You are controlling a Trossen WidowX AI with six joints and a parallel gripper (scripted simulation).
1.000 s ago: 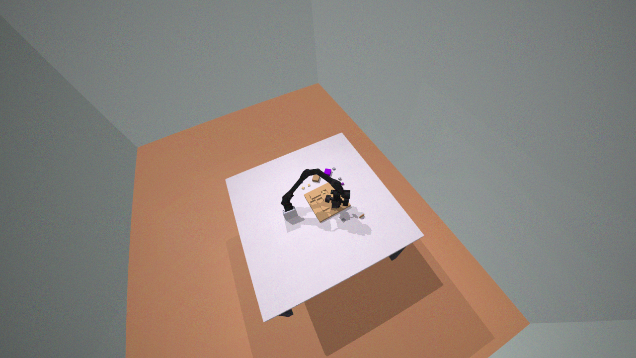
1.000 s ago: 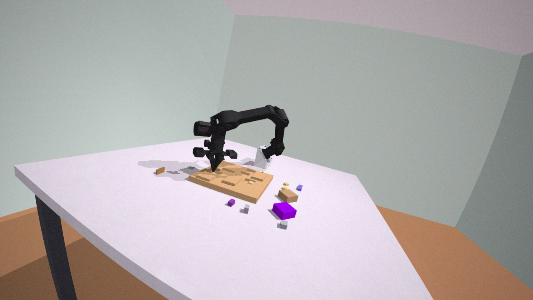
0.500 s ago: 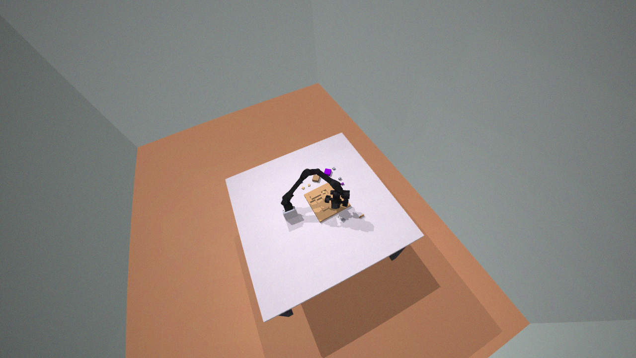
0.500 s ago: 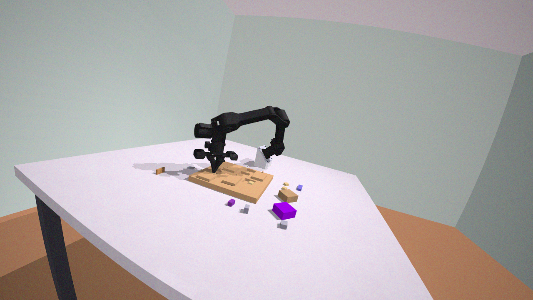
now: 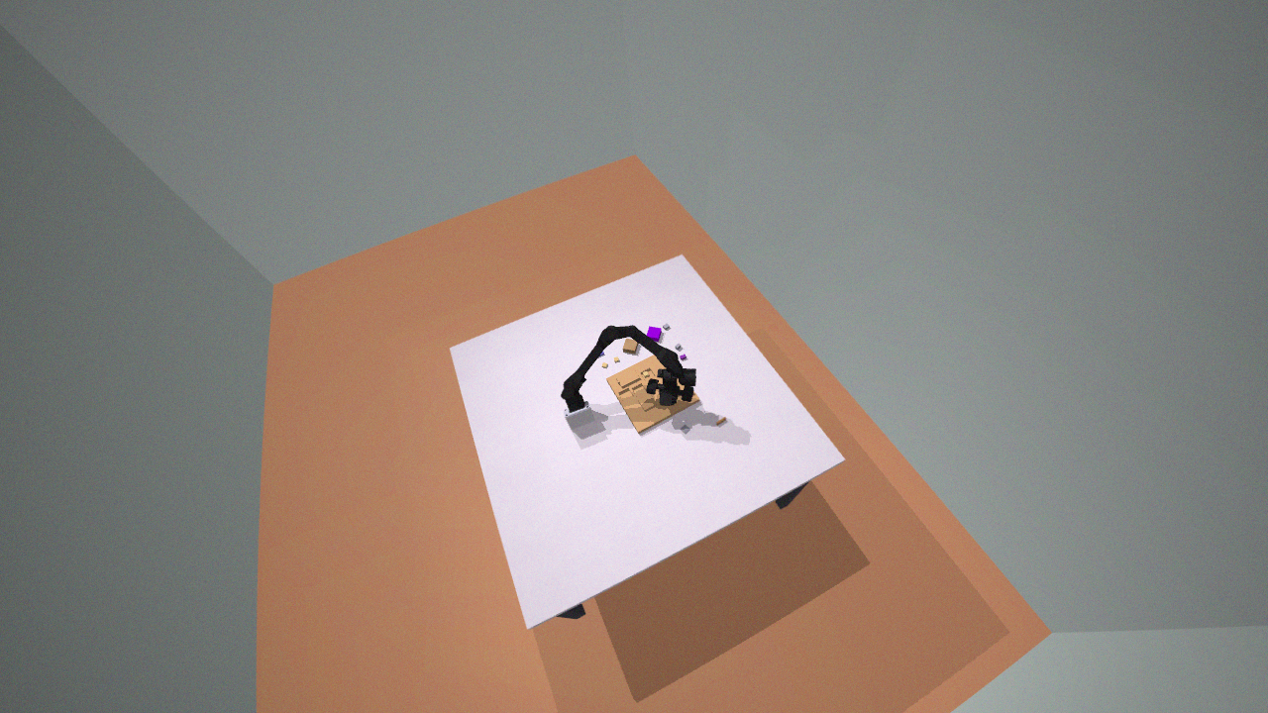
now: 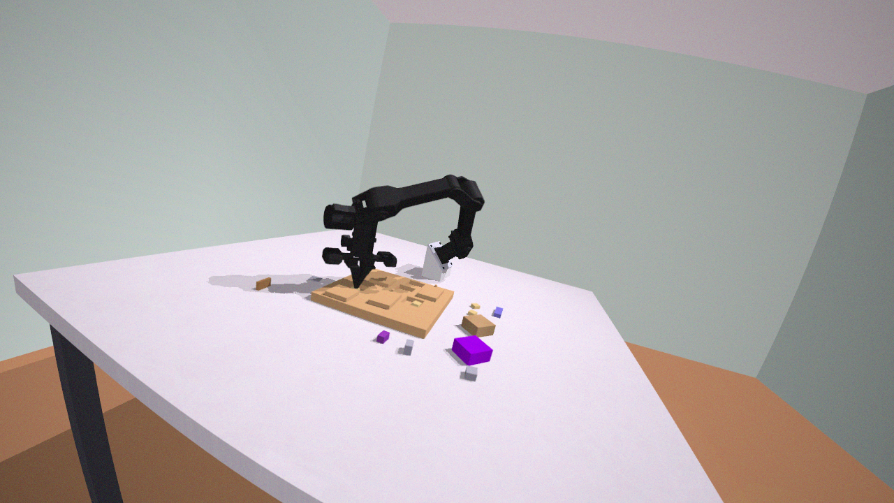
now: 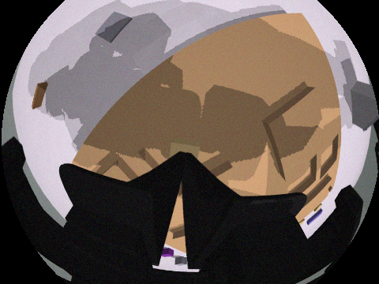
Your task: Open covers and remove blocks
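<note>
My gripper tip is 140 mm to the left of the grey tile, 20 mm above it and 10 mm short of it. The rest, counted from my gripper tip: large purple block 350 mm to the left, 60 mm ahead, 10 mm below; small purple cube 190 mm to the left, 140 mm ahead, 10 mm below; brown box 330 mm to the left, 70 mm behind, 10 mm below.
</note>
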